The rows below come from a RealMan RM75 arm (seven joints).
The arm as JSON. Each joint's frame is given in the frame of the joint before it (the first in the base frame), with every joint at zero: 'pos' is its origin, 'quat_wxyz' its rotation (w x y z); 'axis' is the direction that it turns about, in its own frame. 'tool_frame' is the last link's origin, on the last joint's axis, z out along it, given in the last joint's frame.
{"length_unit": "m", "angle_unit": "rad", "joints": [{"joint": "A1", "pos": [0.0, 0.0, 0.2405], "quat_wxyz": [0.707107, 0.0, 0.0, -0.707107], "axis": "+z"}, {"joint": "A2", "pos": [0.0, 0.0, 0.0], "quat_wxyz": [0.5, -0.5, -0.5, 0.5], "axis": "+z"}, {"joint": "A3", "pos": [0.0, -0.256, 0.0], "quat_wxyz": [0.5, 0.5, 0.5, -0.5], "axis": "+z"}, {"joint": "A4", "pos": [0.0, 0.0, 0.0], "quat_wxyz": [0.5, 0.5, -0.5, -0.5], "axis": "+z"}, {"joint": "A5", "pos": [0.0, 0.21, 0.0], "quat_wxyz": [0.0, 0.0, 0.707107, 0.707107], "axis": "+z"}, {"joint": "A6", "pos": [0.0, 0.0, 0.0], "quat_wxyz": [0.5, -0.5, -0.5, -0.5], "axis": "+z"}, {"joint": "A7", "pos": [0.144, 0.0, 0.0], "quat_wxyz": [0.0, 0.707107, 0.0, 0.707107], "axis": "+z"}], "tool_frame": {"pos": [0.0, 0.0, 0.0], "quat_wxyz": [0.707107, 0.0, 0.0, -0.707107]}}
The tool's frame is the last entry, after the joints.
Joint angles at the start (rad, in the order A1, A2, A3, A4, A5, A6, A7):
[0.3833 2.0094 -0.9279 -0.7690 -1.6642 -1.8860 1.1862]
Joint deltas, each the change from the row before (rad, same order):
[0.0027 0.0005 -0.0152 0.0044 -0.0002 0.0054 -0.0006]
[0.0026 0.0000 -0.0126 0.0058 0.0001 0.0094 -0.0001]
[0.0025 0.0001 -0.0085 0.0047 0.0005 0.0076 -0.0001]
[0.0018 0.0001 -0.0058 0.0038 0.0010 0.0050 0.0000]
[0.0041 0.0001 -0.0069 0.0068 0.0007 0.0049 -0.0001]
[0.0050 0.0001 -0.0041 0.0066 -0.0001 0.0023 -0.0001]
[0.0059 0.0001 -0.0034 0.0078 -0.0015 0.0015 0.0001]
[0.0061 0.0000 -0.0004 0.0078 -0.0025 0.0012 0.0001]
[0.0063 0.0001 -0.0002 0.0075 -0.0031 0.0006 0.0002]
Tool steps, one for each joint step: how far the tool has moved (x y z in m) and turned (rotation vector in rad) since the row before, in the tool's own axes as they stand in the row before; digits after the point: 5 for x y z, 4 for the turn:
[0.00134 0.00037 0.00290 -0.0106 0.0062 0.0041]
[0.00157 -0.00033 0.00235 -0.0041 0.0065 0.0053]
[0.00103 -0.00049 0.00178 -0.0019 0.0042 0.0036]
[0.00068 -0.00031 0.00125 -0.0013 0.0021 0.0028]
[0.00071 -0.00045 0.00190 -0.0038 0.0018 0.0040]
[0.00026 -0.00050 0.00168 -0.0046 0.0005 0.0030]
[0.00032 -0.00048 0.00178 -0.0057 0.0008 0.0039]
[0.00018 -0.00070 0.00137 -0.0038 0.0004 0.0035]
[0.00012 -0.00065 0.00142 -0.0046 0.0007 0.0033]

